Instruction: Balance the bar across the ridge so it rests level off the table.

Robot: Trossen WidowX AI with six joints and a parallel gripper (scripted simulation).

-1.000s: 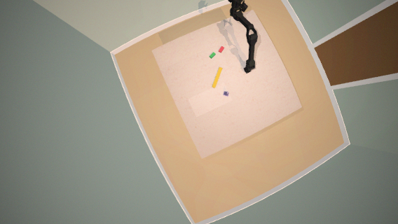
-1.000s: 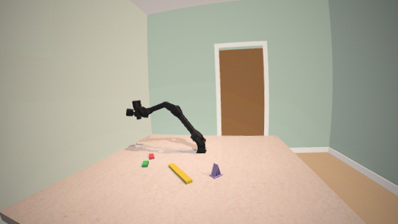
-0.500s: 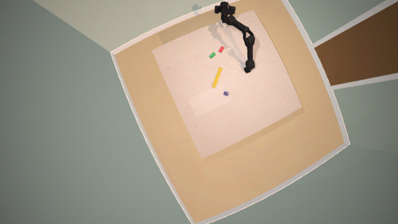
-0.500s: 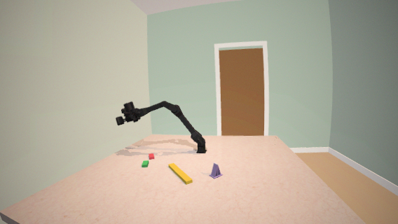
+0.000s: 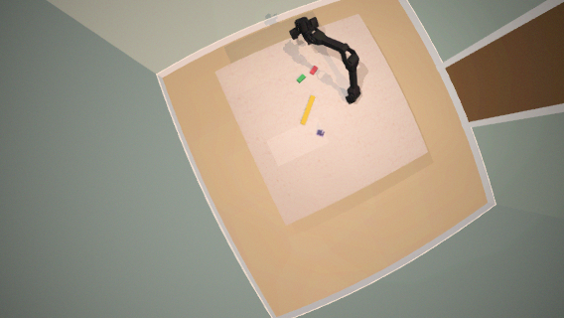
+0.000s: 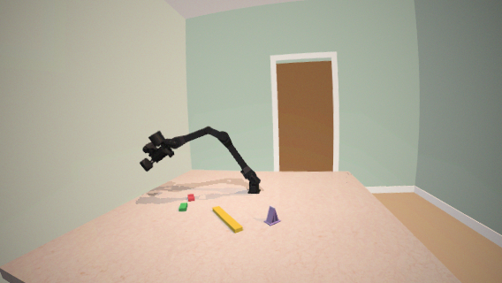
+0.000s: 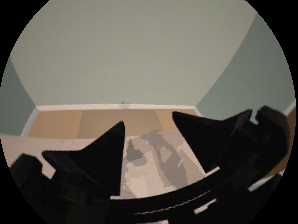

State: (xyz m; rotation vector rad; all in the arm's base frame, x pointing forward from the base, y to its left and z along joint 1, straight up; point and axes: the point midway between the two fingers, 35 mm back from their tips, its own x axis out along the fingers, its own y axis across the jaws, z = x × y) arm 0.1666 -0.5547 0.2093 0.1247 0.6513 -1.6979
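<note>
Right now the long yellow bar is 530 mm to the left of my gripper tip, 190 mm below it and 180 mm ahead of it. The rest, counted from my gripper tip: small green block: 290 mm to the left, 190 mm below, 120 mm ahead; then small red block: 270 mm to the left, 190 mm below.
</note>
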